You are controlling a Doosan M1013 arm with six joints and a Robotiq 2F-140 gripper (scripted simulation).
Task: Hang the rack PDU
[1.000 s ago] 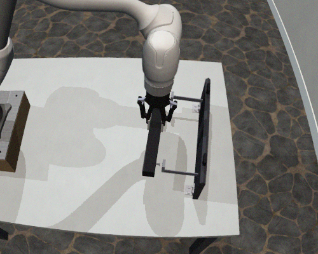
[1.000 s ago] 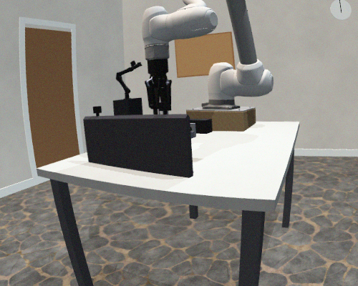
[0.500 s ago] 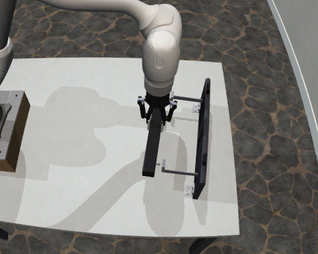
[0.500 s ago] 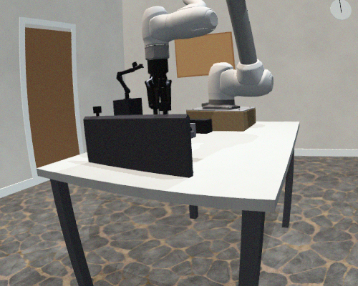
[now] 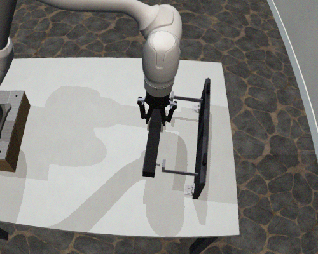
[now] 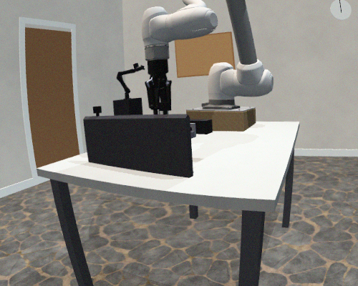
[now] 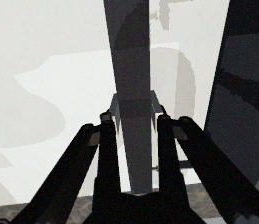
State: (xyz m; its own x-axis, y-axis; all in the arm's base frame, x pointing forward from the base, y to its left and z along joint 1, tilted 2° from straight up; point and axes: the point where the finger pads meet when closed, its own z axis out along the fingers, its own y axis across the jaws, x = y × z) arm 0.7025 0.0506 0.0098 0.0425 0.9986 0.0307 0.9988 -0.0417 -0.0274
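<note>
My gripper is now 30 mm above the rack PDU and 20 mm short of it. Also, from my hand: black panel: 180 mm ahead, 60 mm below, 10 mm to the right.
</note>
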